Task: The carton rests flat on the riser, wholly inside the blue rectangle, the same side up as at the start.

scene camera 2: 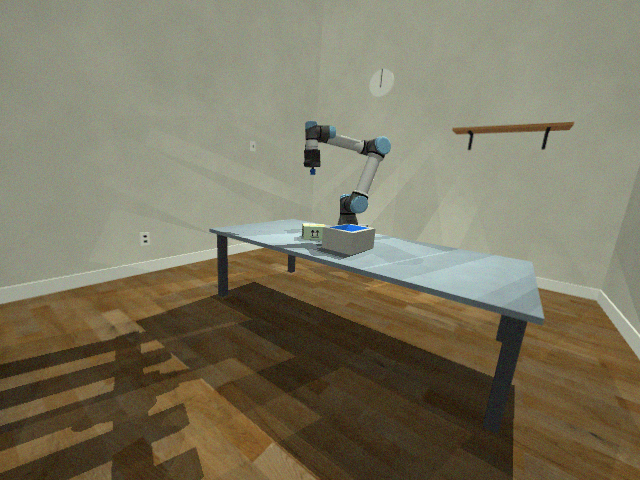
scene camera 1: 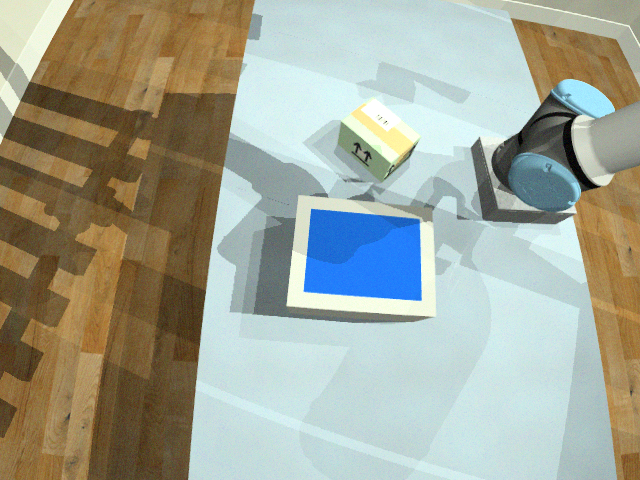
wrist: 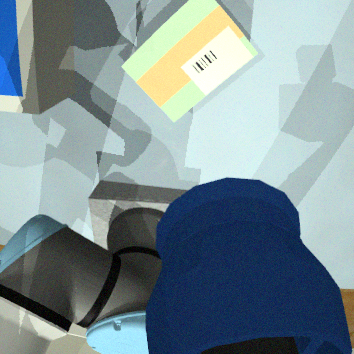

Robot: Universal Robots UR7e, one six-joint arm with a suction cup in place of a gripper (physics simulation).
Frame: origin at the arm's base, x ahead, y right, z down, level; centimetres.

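Where they show: hand, tool point: (scene camera 2: 312, 174) (wrist: 228, 242); arm's base, link origin: (wrist: 145, 237).
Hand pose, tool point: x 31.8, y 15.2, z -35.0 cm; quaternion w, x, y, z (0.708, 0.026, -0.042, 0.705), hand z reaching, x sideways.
Things, the pixels of their top centre, and the offset from my tool point. Level surfaces: height alone.
- carton, top centre: (wrist: 187, 58) (scene camera 1: 381, 128) (scene camera 2: 314, 225) dx +0.9, dy -3.5, dz +32.2 cm
- riser, top centre: (scene camera 1: 365, 253) (scene camera 2: 349, 227) dx +11.0, dy -31.8, dz +28.9 cm
- blue rectangle, top centre: (scene camera 1: 365, 253) (scene camera 2: 349, 227) dx +11.0, dy -31.8, dz +28.9 cm
- pale blue table, surface height: dz +40.9 cm
The carton (scene camera 1: 378, 138) (scene camera 2: 312, 231) (wrist: 190, 60) is light green with an orange band and a white barcode label on top, and up arrows on one side. It stands flat on the table, beside the riser and turned at an angle to it. The riser (scene camera 1: 361, 308) (scene camera 2: 347, 241) (wrist: 54, 55) is a cream box, and the blue rectangle (scene camera 1: 364, 255) (scene camera 2: 349, 227) (wrist: 9, 50) on its top bears nothing. My suction gripper (scene camera 2: 312, 174) (wrist: 229, 182) has a dark blue cup. It hangs high above the table, holds nothing and is well clear of the carton. It does not show in scene camera 1.
The arm's base stands on a grey block (scene camera 1: 516, 209) (wrist: 120, 191) at the table's edge, beside the carton and riser. The pale blue table (scene camera 1: 392, 392) (scene camera 2: 454, 268) carries them. A wall shelf (scene camera 2: 511, 128) and a round clock (scene camera 2: 381, 82) are on the wall behind.
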